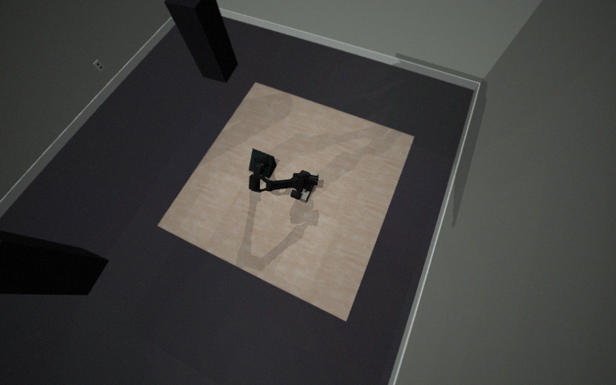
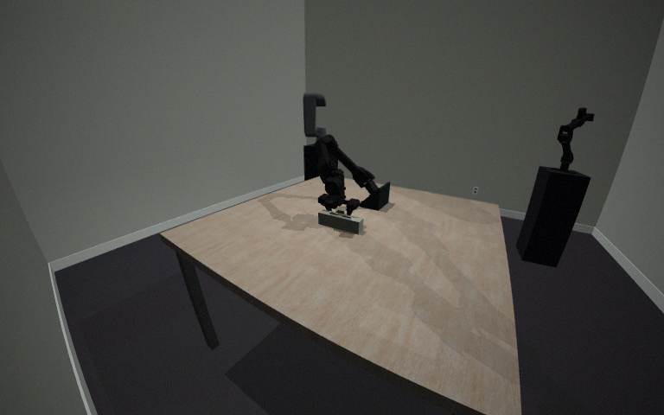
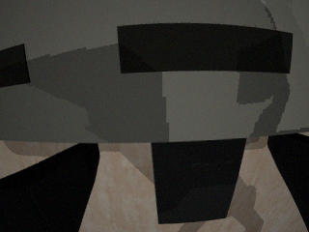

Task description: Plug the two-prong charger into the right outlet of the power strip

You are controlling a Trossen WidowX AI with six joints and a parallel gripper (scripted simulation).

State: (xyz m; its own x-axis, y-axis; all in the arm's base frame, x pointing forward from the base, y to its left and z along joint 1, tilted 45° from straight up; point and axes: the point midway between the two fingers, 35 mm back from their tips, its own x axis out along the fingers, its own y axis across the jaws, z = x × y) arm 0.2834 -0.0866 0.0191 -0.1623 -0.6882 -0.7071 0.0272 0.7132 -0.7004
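The black two-prong charger is 20 mm ahead of my gripper tip and 10 mm above it.
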